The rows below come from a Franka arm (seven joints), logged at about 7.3 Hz.
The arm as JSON. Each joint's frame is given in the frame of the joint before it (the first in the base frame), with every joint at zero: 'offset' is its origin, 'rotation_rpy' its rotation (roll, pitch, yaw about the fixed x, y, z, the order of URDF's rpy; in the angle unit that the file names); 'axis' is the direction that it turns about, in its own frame. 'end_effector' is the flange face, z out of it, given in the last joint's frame.
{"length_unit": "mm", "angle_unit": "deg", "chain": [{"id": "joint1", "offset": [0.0, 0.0, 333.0], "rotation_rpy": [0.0, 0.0, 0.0], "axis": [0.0, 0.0, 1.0]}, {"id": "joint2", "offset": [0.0, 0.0, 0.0], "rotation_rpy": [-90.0, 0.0, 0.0], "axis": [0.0, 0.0, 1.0]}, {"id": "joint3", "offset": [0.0, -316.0, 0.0], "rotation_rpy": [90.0, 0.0, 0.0], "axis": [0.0, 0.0, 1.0]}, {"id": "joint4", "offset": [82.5, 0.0, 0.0], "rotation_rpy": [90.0, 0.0, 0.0], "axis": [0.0, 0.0, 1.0]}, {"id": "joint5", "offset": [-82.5, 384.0, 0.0], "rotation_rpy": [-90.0, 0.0, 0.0], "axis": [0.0, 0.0, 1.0]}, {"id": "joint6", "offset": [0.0, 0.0, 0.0], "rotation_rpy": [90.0, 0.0, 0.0], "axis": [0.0, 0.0, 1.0]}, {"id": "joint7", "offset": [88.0, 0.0, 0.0], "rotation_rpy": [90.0, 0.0, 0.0], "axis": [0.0, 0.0, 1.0]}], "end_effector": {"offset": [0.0, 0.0, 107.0], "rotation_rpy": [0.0, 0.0, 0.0]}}
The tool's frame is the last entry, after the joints.
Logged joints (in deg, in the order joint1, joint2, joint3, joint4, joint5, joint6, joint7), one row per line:
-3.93, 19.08, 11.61, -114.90, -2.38, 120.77, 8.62
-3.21, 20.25, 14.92, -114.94, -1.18, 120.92, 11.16
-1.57, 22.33, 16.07, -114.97, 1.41, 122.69, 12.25
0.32, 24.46, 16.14, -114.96, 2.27, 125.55, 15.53
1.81, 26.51, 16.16, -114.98, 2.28, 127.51, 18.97
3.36, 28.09, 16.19, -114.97, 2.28, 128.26, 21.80
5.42, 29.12, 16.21, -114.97, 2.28, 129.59, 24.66
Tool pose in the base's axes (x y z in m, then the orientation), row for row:
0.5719, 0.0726, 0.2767, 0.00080, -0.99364, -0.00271, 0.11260
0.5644, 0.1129, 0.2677, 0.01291, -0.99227, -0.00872, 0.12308
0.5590, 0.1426, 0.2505, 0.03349, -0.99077, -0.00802, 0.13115
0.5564, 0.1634, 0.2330, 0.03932, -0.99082, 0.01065, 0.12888
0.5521, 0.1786, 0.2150, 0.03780, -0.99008, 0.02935, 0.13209
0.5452, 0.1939, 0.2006, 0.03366, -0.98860, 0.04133, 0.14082
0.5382, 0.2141, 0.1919, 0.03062, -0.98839, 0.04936, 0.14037
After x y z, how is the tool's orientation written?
As a quaternion, w x y z.
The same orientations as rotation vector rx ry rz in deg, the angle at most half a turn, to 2 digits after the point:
-178.76, -0.49, 20.26
-177.16, -1.56, 21.97
-174.63, -1.41, 23.12
-174.02, 1.87, 22.64
-174.05, 5.16, 23.22
-174.23, 7.28, 24.82
-174.52, 8.72, 24.79

